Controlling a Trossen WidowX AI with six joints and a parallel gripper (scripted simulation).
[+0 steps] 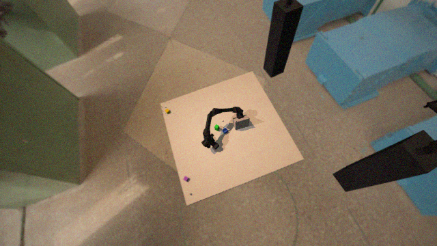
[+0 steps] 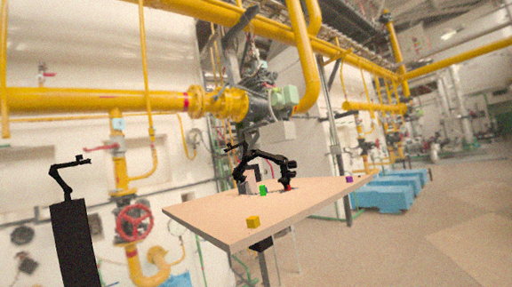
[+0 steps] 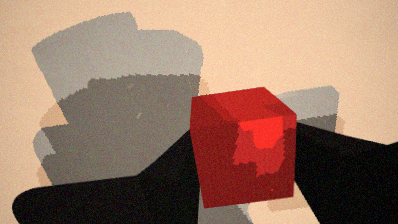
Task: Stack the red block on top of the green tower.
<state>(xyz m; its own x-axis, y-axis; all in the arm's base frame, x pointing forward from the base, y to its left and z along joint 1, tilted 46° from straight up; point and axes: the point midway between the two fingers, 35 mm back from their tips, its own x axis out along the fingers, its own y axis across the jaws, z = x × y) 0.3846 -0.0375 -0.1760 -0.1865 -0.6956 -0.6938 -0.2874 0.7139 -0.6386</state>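
The blue block is 20 cm behind my gripper tip, 8 cm to the right of it and 1 cm above it. The rest, counted from my gripper tip: red block (1 cm above); then purple block (41 cm ahead, 23 cm to the left, 1 cm above); then yellow block (32 cm ahead, 65 cm to the right, 1 cm above).
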